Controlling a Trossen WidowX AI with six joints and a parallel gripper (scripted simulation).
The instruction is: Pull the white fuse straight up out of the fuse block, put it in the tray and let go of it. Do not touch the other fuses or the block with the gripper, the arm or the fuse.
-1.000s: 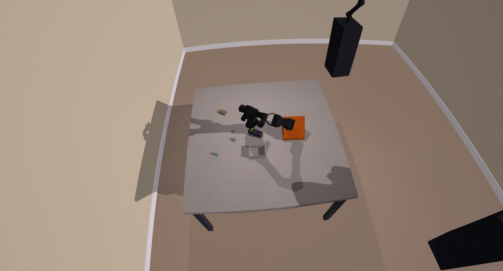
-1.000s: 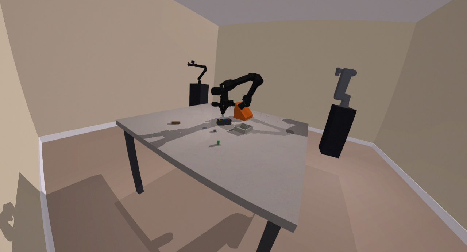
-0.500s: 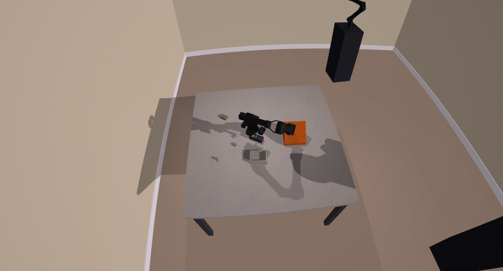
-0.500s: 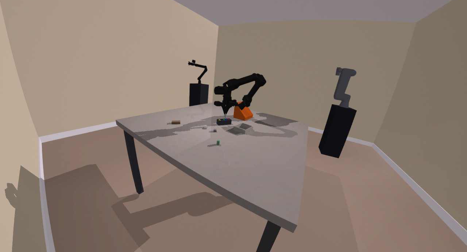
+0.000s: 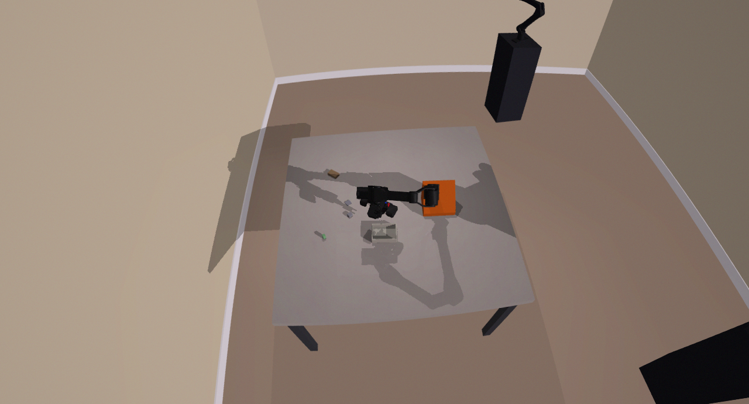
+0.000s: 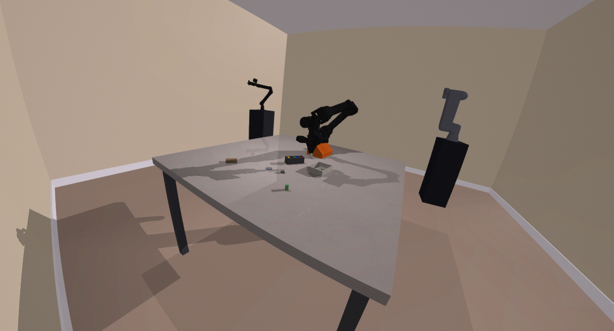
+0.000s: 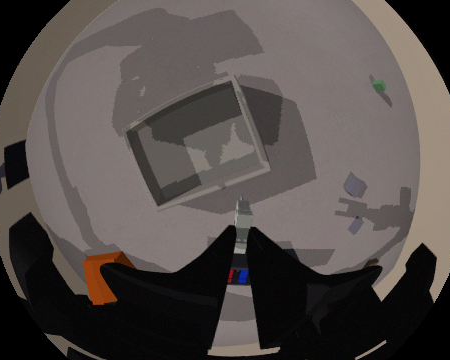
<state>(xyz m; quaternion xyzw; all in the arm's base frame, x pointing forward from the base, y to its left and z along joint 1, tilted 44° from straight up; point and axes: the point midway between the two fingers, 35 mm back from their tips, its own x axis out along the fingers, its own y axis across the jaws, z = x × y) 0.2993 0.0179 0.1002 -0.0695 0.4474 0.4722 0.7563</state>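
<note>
The grey tray is 90 mm below my gripper tip, 60 mm to the left of it and 10 mm behind it. Round my gripper tip: blue fuse (100 mm to the right, 70 mm below, 50 mm behind); then white fuse (10 mm below); then red fuse (90 mm to the right, 70 mm below, 70 mm behind).
</note>
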